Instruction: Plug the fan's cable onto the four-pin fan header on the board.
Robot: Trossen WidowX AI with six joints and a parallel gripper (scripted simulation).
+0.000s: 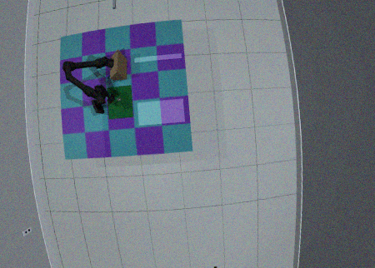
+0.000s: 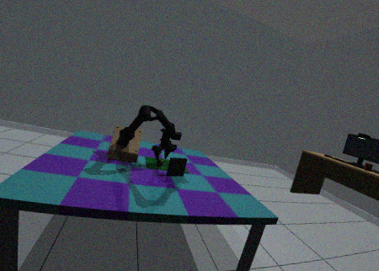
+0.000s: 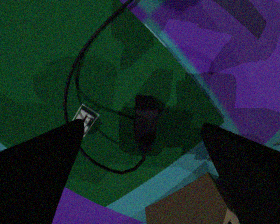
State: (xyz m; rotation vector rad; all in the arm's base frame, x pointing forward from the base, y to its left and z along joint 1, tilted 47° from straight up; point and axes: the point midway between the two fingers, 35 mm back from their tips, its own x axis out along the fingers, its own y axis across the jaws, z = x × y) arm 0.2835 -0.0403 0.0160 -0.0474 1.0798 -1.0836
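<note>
The dark plug lies 30 mm below my gripper tip and 10 mm behind it. Also, from my gripper tip: green board (70 mm to the left, 70 mm below, 50 mm ahead); then black fan (100 mm to the right, 100 mm ahead).
</note>
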